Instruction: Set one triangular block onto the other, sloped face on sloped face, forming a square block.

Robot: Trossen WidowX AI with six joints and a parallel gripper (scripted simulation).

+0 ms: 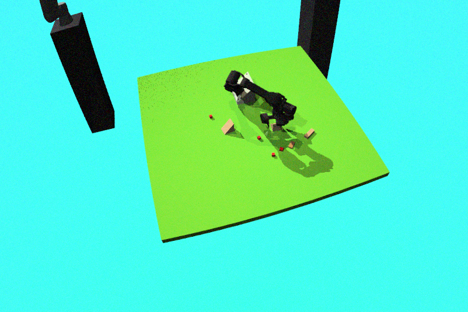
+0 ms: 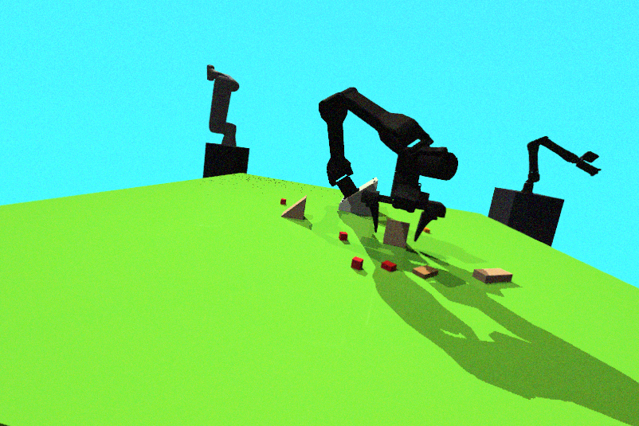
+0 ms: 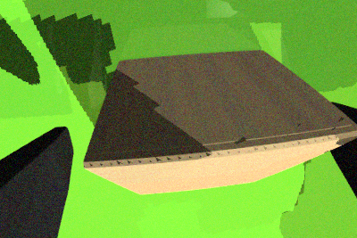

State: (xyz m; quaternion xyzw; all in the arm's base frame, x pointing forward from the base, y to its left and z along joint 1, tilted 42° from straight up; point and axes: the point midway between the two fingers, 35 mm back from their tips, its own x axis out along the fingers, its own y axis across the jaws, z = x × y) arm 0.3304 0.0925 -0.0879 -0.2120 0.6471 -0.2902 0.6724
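My gripper tip is 1 cm short of the triangular block. From my gripper tip the other things lie so: tiny orange block: 18 cm behind, 12 cm to the left, 1 cm below.
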